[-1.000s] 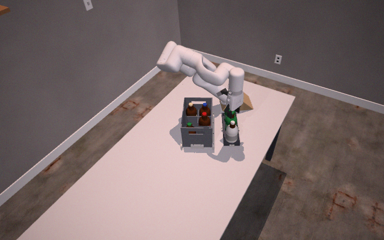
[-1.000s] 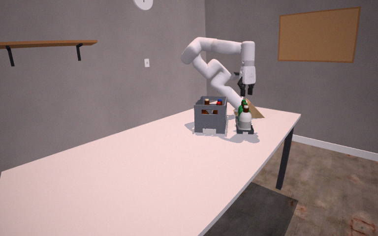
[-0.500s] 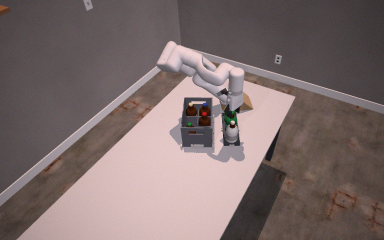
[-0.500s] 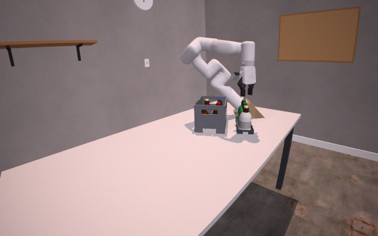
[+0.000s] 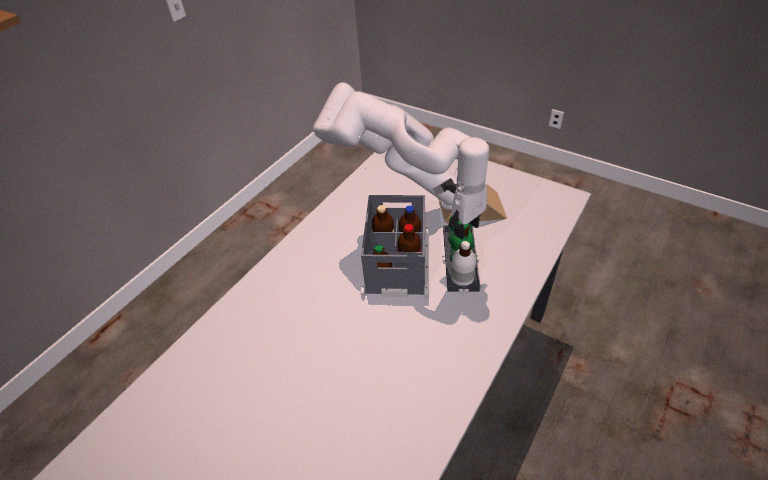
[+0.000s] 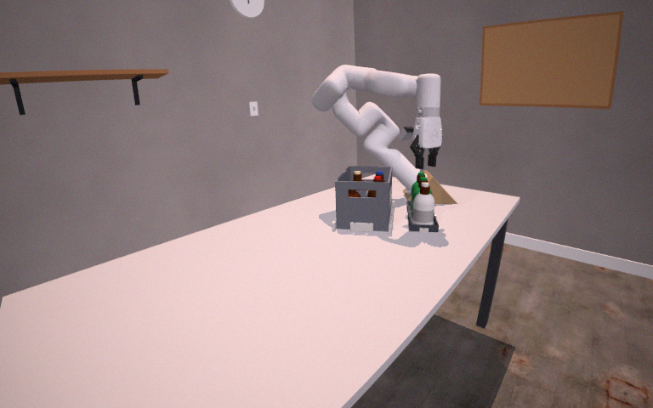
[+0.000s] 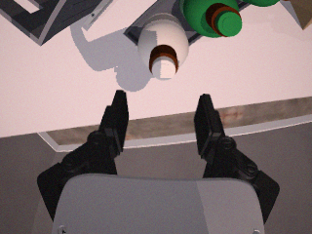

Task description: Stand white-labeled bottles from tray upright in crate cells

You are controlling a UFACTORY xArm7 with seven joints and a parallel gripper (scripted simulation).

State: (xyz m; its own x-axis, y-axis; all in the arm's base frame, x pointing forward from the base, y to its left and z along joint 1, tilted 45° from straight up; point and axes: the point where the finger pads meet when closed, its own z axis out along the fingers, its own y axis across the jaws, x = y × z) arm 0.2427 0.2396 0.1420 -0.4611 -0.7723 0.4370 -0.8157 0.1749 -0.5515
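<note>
Now: the white-labeled bottle 15 cm below my hand. The rest, counted from my hand: grey crate (2 cm behind, 22 cm to the right, 15 cm below); then dark tray (8 cm behind, 2 cm to the right, 22 cm below).
</note>
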